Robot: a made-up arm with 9 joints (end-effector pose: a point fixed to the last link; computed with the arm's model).
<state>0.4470 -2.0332 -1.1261 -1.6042 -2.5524 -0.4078 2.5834 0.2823 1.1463</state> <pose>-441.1 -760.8 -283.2 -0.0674 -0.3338 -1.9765</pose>
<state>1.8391 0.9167 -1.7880 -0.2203 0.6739 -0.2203 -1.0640 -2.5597 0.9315</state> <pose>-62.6 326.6 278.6 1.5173 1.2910 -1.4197</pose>
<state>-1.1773 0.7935 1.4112 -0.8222 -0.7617 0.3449 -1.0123 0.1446 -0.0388</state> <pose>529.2 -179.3 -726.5 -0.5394 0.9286 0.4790</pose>
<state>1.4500 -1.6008 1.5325 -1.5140 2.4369 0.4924 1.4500 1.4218 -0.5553</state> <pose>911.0 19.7 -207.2 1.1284 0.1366 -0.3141</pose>
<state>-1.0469 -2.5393 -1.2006 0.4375 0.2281 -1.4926 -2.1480 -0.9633 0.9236</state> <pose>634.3 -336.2 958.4 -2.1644 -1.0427 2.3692</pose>
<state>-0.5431 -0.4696 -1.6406 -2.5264 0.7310 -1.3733 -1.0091 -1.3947 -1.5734</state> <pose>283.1 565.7 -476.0 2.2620 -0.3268 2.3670</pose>
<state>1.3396 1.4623 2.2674 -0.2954 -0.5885 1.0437 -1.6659 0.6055 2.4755</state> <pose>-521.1 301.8 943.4 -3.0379 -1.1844 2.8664</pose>
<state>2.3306 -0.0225 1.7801 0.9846 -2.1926 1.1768 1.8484 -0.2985 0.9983</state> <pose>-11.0 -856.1 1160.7 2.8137 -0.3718 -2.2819</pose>
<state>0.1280 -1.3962 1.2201 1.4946 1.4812 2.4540 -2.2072 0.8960 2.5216</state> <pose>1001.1 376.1 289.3 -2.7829 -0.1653 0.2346</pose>
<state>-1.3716 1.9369 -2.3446 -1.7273 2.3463 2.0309 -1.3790 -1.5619 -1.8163</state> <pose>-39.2 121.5 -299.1 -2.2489 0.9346 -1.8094</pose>
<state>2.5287 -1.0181 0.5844 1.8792 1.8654 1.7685 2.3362 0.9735 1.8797</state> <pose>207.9 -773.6 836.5 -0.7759 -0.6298 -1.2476</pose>
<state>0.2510 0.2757 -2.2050 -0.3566 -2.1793 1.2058 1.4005 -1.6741 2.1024</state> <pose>-300.4 15.5 811.6 2.3772 -0.7068 1.9701</pose>
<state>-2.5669 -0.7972 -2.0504 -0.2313 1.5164 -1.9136 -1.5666 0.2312 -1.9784</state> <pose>791.9 -337.9 -571.1 -2.0887 0.4244 -0.5502</pose>
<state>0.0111 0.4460 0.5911 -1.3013 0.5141 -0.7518 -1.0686 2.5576 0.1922</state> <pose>-14.0 348.3 -263.3 1.3973 0.7150 -0.4219</pose>
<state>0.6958 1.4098 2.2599 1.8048 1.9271 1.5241 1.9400 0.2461 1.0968</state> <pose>-986.9 -690.1 -72.9 1.3110 -0.4883 -2.5558</pose>
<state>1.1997 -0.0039 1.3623 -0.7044 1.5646 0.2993 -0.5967 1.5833 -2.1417</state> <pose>180.3 -53.9 407.1 -1.7098 0.0987 -1.0053</pose>
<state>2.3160 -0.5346 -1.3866 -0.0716 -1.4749 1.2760 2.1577 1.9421 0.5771</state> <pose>255.9 -20.7 492.8 -1.3248 -0.7003 0.9200</pose>
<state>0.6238 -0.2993 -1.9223 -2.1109 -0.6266 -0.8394 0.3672 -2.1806 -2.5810</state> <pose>164.4 650.7 129.2 2.7689 -0.6346 -2.9307</pose>
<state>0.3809 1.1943 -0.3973 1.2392 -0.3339 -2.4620 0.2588 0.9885 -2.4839</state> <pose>-828.5 -349.2 -108.7 -1.0615 -0.1178 -2.4026</pose>
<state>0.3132 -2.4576 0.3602 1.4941 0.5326 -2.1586 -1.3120 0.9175 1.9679</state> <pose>1011.5 -375.9 -185.8 -0.1995 -0.3002 -0.1181</pose>
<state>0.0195 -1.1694 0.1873 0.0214 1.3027 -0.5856 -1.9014 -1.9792 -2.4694</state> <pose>541.6 172.7 -36.2 0.4666 1.1672 -0.5147</pose>
